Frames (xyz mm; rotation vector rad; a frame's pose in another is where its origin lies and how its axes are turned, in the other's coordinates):
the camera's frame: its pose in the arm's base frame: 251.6 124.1 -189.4 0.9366 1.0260 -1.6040
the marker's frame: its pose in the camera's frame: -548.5 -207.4 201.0 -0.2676 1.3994 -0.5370
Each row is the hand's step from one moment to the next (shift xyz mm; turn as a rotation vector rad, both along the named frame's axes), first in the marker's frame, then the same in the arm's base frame.
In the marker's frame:
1: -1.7 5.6 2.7 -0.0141 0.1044 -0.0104
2: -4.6 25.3 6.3 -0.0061 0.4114 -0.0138
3: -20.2 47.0 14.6 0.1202 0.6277 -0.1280
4: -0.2 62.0 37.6 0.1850 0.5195 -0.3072
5: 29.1 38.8 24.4 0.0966 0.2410 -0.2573
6: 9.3 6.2 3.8 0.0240 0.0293 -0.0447
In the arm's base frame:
1: 4.4 -1.3 -4.6 0.0962 0.0181 -0.0403
2: 20.6 -0.5 -16.6 0.3481 0.1019 -0.1947
3: 42.1 -12.3 -30.0 0.5153 0.3146 -0.2456
4: 37.6 -1.7 -62.0 0.4639 0.4235 -0.0626
5: 10.8 23.7 -47.6 0.2527 0.2568 0.0618
6: -0.2 7.8 -8.8 0.0304 0.0477 0.0151

